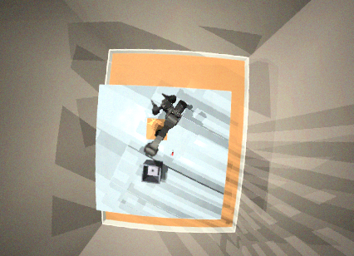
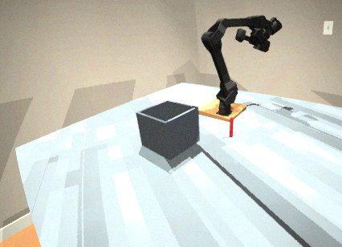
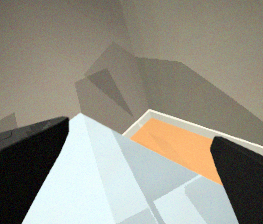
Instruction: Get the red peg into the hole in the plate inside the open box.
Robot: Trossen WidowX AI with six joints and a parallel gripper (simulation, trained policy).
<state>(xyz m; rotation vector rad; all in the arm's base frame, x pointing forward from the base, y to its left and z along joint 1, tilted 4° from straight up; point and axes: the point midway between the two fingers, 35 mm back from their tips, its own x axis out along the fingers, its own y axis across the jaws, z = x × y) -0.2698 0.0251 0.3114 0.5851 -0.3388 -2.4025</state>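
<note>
The red peg is 460 mm ahead of my gripper tip, 290 mm below it and 90 mm to the left of it. The rest, counted from my gripper tip: grey plate (610 mm ahead, 280 mm below, 100 mm to the right).
</note>
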